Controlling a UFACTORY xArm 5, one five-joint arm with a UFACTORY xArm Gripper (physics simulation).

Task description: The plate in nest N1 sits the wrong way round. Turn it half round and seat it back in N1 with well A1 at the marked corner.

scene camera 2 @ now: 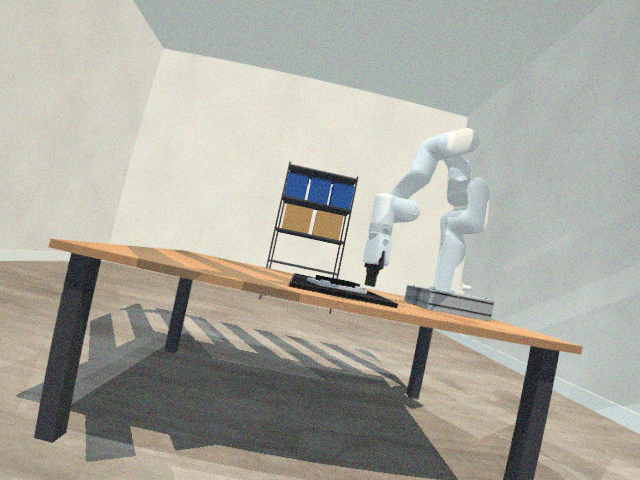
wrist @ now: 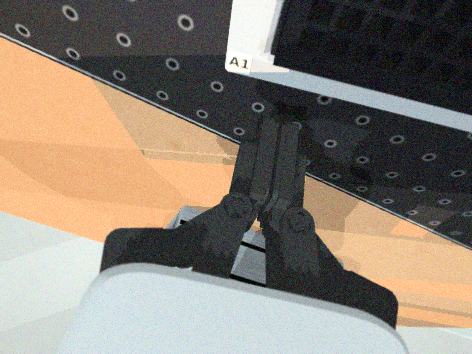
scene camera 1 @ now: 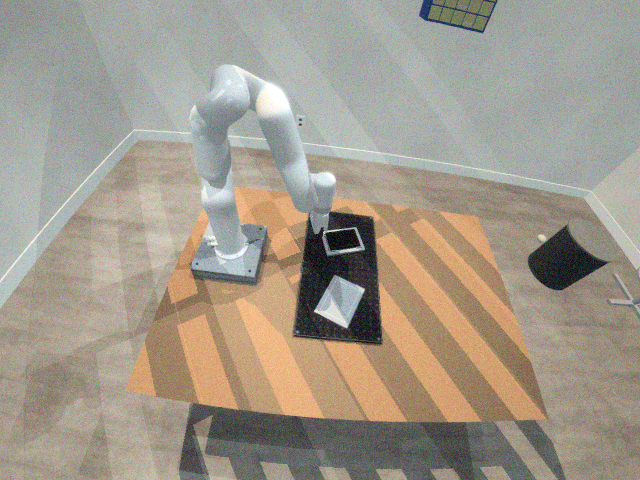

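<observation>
A dark well plate [scene camera 1: 343,239] [scene camera 2: 342,282] [wrist: 370,45] lies in a pale nest frame [scene camera 1: 345,252] [wrist: 350,92] on the black perforated board [scene camera 1: 310,325] [scene camera 2: 385,301] [wrist: 145,75]. The label A1 [wrist: 239,63] is on the frame's near left corner in the wrist view. The plate's own well lettering is not readable. My gripper [scene camera 1: 321,230] [scene camera 2: 370,284] [wrist: 272,138] is shut and empty. Its fingertips are outside the nest frame, beside its robot-side edge, low over the board. Their exact height and any contact are unclear.
A second pale, angled tray or nest [scene camera 1: 339,301] sits on the board on the other side from the gripper. The robot base [scene camera 1: 227,266] [scene camera 2: 449,302] stands on the wooden table [scene camera 1: 439,361] [scene camera 2: 232,281]. A shelf rack with boxes stands behind in the second scene view.
</observation>
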